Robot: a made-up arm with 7 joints.
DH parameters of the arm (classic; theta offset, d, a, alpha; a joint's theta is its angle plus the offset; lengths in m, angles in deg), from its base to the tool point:
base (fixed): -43.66 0 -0.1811 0
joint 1: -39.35 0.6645 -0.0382 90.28
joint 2: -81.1 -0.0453 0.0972 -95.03
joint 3: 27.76 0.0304 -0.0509 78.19
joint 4: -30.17 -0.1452 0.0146 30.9
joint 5: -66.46 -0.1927 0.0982 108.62
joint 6: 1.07 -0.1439 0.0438 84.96
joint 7: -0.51 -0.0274 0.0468 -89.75
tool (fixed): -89.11 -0.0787 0 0
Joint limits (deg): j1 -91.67..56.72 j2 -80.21..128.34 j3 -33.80..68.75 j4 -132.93..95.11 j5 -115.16..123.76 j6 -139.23..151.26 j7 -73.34..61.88
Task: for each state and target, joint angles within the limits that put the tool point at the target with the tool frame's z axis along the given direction. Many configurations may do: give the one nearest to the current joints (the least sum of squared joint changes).
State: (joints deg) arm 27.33 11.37 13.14 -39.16 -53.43 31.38 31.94
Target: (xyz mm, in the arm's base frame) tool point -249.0 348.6 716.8 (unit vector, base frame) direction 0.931 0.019 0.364
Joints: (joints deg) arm 20.32 31.37 31.47 -48.78 -51.73 69.07 25.64
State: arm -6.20 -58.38 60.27 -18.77 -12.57 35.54 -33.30
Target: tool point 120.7 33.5 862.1 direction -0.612 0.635 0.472
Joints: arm -61.16 -32.17 50.78 15.37 -27.42 9.01 -31.14
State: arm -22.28 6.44 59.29 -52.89 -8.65 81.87 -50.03
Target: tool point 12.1 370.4 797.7 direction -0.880 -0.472 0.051
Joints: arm -28.41 -14.32 50.94 -52.32 -16.14 58.07 -50.49
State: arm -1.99 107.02 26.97 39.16 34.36 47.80 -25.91
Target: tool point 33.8 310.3 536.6 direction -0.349 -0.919 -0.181
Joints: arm 11.42 128.34 68.72 11.13 4.29 55.14 -67.01
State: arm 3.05 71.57 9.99 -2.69 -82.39 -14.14 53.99
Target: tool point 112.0 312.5 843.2 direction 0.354 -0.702 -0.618
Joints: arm -12.82 41.30 -4.67 -13.29 -108.51 16.93 53.83
